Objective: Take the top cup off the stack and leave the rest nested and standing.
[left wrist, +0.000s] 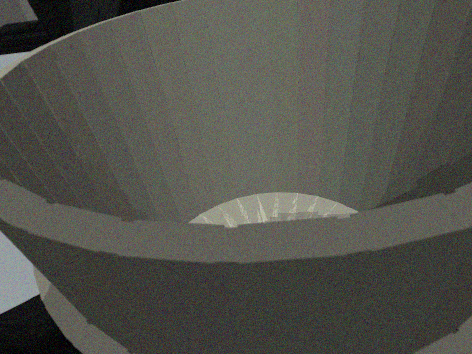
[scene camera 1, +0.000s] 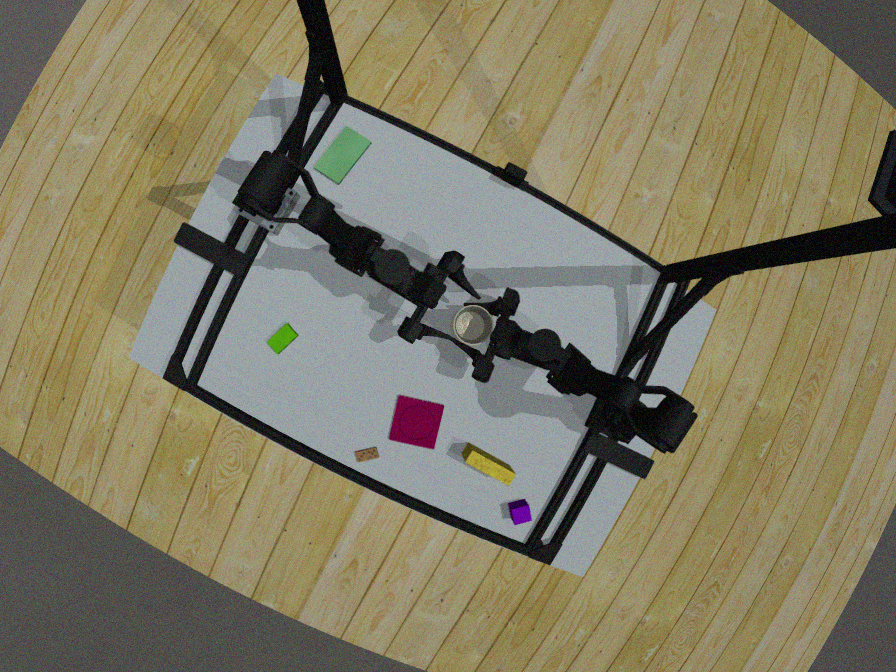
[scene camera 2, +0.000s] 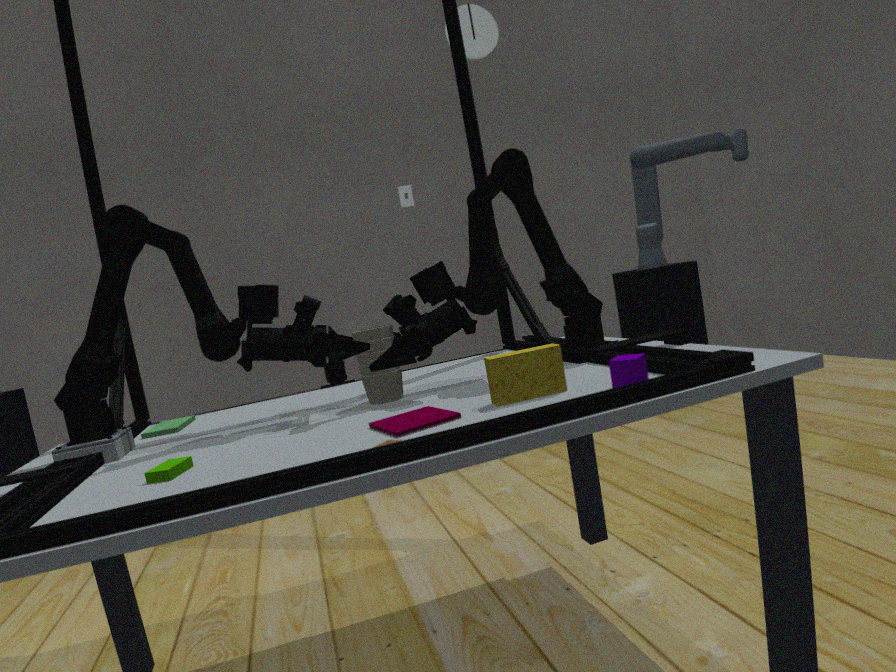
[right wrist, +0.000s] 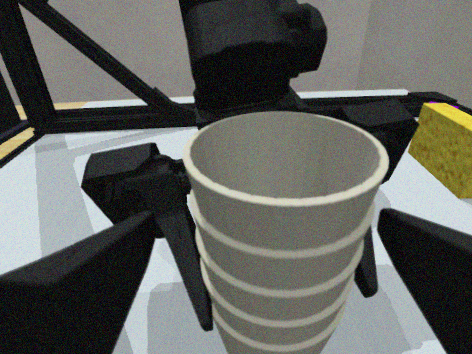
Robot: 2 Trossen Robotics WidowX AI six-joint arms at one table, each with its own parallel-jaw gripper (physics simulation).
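Pixels of known places: left gripper, fingertip midpoint: (scene camera 1: 456,321) (scene camera 2: 366,370) (right wrist: 290,312); right gripper, fingertip midpoint: (left wrist: 302,158) (scene camera 1: 467,319) (scene camera 2: 368,344) (right wrist: 266,220); left arm's base, origin of the base link: (scene camera 1: 614,414) (scene camera 2: 586,345); right arm's base, origin of the base link: (scene camera 2: 92,438).
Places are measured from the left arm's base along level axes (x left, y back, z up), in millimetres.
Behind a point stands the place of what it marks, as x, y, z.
Note:
A stack of nested grey-beige cups (scene camera 1: 472,324) (scene camera 2: 385,388) (right wrist: 290,272) stands on the table between the arms. The top cup (right wrist: 290,225) {-49, -431, 102} is uppermost, with several rims below it; its rim (left wrist: 235,243) fills much of the left wrist view. My left gripper (scene camera 2: 377,363) {-41, -420, 40} (right wrist: 290,312) {-41, -420, 40} is shut on the stack's lower cups, one finger on each side; its fingers do not show in the left wrist view. My right gripper (scene camera 2: 367,348) {-50, -407, 83} (right wrist: 266,220) {-50, -407, 83} is open and empty, its fingertips apart on either side of the upper stack, with gaps to the cups.
A magenta square (scene camera 1: 416,421) {186, -406, -13} (scene camera 2: 414,419) {199, -406, -13}, a yellow block (scene camera 1: 489,463) {197, -238, 48} (scene camera 2: 525,374) {220, -237, 16}, a purple cube (scene camera 1: 519,512) {283, -117, 18} (scene camera 2: 628,370) {305, -121, 3} and a small brown piece (scene camera 1: 366,454) {298, -475, -13} lie nearer the front rail. A bright green block (scene camera 1: 282,337) {140, -740, -6} and pale green pad (scene camera 1: 343,154) {-275, -794, -12} lie left.

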